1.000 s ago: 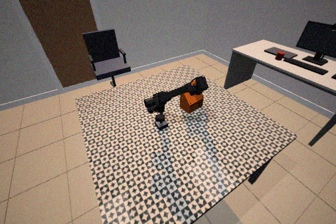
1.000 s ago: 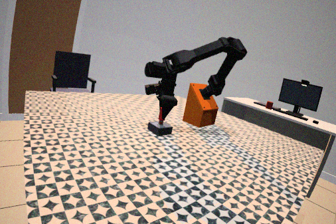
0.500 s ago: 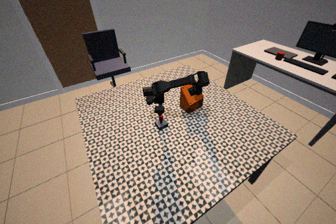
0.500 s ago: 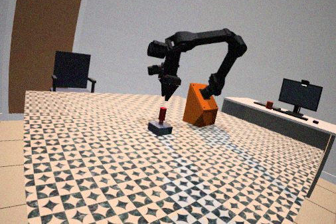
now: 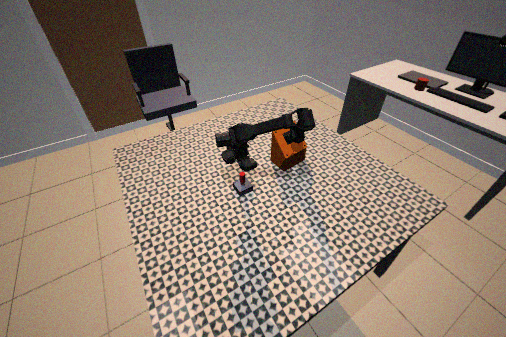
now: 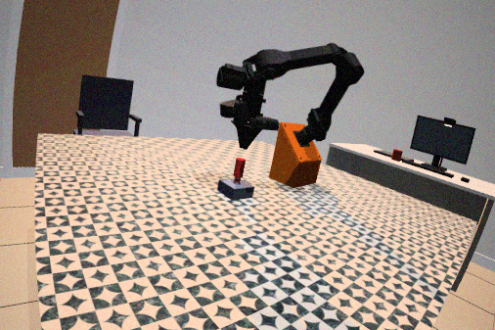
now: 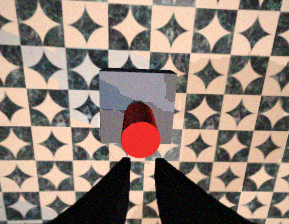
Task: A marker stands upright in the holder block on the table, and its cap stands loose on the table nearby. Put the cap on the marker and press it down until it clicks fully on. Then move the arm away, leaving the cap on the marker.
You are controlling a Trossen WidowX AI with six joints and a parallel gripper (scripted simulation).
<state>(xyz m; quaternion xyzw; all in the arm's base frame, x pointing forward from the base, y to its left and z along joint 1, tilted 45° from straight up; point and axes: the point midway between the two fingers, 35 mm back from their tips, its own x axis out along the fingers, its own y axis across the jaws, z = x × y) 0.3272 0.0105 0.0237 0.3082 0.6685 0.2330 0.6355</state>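
My gripper tip is now 6 cm above the red cap. From my gripper tip the other things lie so: dark holder block 12 cm below.
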